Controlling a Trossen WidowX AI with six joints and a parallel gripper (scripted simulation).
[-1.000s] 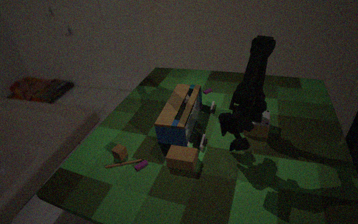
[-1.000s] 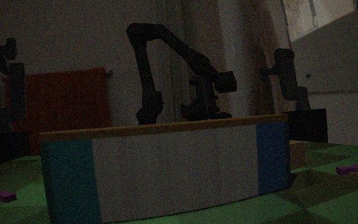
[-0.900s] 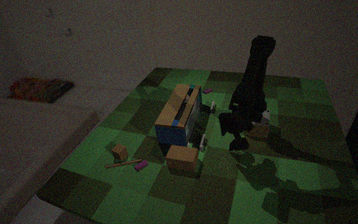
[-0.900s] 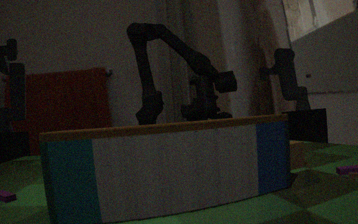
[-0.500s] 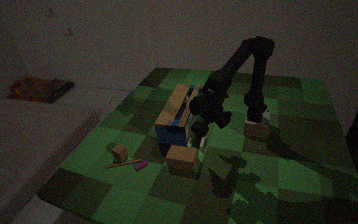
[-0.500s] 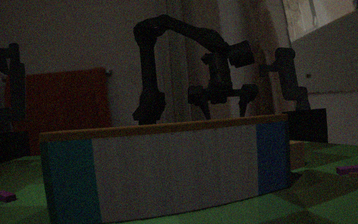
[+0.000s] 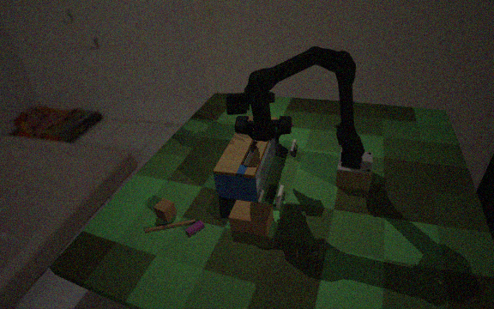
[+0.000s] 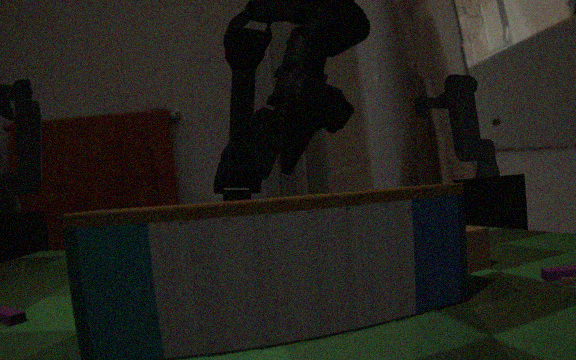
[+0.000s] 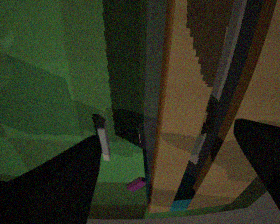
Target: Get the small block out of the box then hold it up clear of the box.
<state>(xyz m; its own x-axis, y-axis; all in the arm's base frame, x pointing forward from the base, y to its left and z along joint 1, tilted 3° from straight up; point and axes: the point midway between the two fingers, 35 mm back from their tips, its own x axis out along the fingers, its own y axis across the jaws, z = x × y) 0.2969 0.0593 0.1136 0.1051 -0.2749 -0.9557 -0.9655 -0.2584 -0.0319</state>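
My gripper tip is now 4 cm short of the box, 2 cm to the left of it and 9 cm above it. The rest, counted from my gripper tip: thin stick: 21 cm ahead, 36 cm to the left, 15 cm below.
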